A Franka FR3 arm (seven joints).
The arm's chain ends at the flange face. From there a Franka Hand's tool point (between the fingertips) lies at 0.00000 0.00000 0.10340 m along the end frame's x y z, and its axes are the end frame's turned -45 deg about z.
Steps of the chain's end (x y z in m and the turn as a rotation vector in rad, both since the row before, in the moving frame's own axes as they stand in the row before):
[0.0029 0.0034 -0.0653 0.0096 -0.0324 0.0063]
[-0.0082 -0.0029 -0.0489 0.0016 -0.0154 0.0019]
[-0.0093 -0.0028 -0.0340 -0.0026 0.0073 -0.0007]
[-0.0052 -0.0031 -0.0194 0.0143 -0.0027 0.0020]
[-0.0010 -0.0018 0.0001 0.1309 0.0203 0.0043]
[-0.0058 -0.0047 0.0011 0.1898 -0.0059 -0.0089]
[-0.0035 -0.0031 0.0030 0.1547 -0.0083 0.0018]
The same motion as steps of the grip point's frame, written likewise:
[-0.0020 0.0014 -0.0654 0.0297 -0.0161 0.0063]
[-0.0048 -0.0091 -0.0489 0.0120 -0.0098 0.0019]
[-0.0043 -0.0078 -0.0340 -0.0070 0.0033 -0.0007]
[-0.0006 -0.0071 -0.0194 0.0120 0.0082 0.0020]
[0.0116 -0.0100 -0.0008 0.0782 0.1069 0.0043]
[0.0125 -0.0217 -0.0008 0.1384 0.1300 -0.0089]
[0.0104 -0.0165 0.0018 0.1153 0.1035 0.0018]

